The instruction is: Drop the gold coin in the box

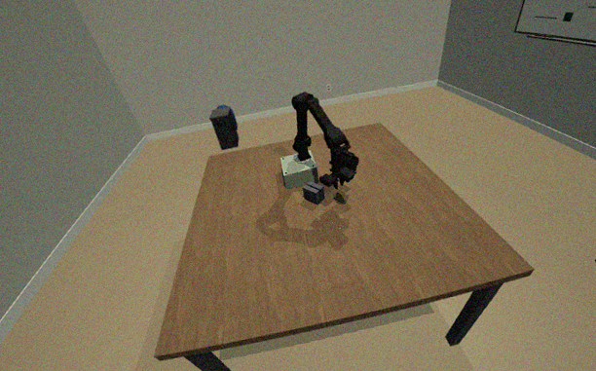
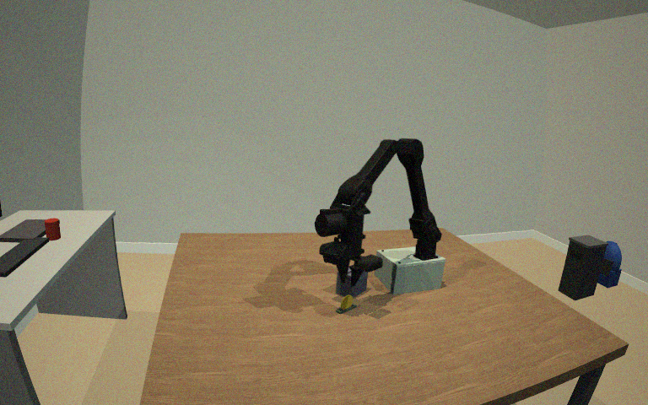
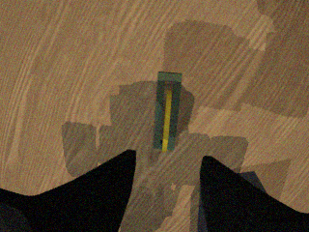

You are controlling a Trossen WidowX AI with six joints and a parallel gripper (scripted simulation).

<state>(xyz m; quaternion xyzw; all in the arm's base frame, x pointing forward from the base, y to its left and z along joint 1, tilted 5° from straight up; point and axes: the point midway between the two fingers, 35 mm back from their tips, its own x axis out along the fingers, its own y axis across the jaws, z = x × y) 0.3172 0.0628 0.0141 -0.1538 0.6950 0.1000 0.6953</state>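
Now: gripper tip 6 cm above the gold coin.
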